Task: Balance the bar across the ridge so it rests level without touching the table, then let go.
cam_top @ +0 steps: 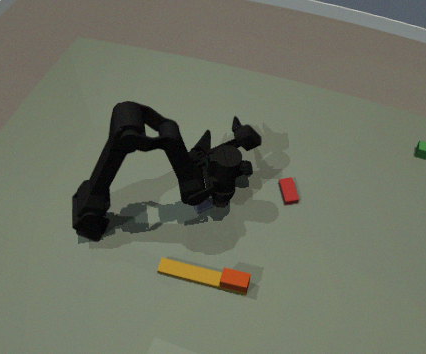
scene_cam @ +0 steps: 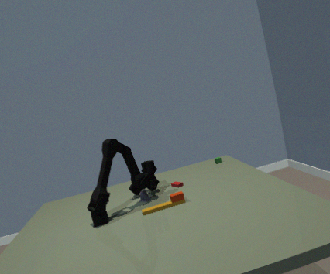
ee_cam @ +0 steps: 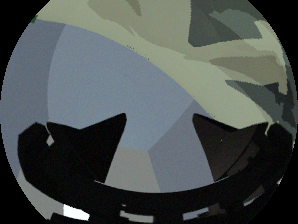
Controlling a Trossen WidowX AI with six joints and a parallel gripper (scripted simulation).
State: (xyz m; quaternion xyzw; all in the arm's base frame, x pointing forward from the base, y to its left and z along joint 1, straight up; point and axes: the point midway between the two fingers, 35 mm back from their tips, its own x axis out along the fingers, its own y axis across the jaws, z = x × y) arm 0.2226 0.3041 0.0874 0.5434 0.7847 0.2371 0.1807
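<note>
My gripper tip is now 200 mm short of the flat red block, 90 mm to the left of it and 80 mm above it. The rest, counted from my gripper tip: small green cube 530 mm ahead, 160 mm to the left, 70 mm below.
</note>
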